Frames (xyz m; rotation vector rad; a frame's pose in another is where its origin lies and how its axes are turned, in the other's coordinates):
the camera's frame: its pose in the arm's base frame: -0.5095 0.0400 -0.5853 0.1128 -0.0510 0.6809
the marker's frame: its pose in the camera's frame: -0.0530 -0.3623 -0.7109 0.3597 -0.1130 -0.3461
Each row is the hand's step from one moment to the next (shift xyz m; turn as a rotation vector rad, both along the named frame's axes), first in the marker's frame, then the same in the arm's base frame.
Working: the marker's frame: its pose in the arm's base frame: -0.3150 -0.1867 -1.3271 0.4948 -0.0161 0.3312

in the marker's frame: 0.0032 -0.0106 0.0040 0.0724 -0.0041 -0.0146
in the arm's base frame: 0.0066 -0.0097 -0.0011 0.0689 0.0258 -0.0079
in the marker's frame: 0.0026 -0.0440 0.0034 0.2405 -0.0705 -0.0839
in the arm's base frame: 0.0166 -0.0372 -0.0172 0.2445 0.0550 -0.0838
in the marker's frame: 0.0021 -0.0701 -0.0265 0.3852 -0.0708 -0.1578
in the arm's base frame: 0.0224 -0.0450 -0.0556 0.3768 0.1340 -0.1354
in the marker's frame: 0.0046 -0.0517 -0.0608 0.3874 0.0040 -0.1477
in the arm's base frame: 0.0168 -0.0129 -0.0771 0.3560 0.1919 -0.0916
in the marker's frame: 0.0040 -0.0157 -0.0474 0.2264 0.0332 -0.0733
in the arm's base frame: 0.0057 0.0104 -0.0487 0.1991 0.1316 -0.0278
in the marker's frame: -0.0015 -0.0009 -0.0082 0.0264 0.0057 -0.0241
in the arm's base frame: -0.0017 0.0026 -0.0078 0.0216 0.0241 -0.0161
